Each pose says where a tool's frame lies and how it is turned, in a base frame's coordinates. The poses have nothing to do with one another.
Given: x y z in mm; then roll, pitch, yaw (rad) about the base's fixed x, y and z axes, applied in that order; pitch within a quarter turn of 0, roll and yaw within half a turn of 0.
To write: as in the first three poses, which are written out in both.
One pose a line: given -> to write
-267 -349 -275 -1.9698 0.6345 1.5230 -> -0.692 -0.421 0.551 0.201 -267 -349 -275
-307 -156 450 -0.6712 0.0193 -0.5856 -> -0.313 0.104 -0.269 0.905 -307 -156 450
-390 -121 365 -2.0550 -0.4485 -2.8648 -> 0.229 -0.811 0.525 0.119 -390 -121 365
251 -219 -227 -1.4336 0.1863 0.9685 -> -0.612 -0.242 0.404 0.636 251 -219 -227
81 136 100 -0.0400 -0.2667 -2.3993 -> -0.131 -0.030 -0.924 0.357 81 136 100
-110 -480 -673 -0.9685 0.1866 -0.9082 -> -0.380 0.277 -0.348 0.811 -110 -480 -673
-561 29 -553 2.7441 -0.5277 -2.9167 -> 0.055 -0.946 -0.161 0.275 -561 29 -553
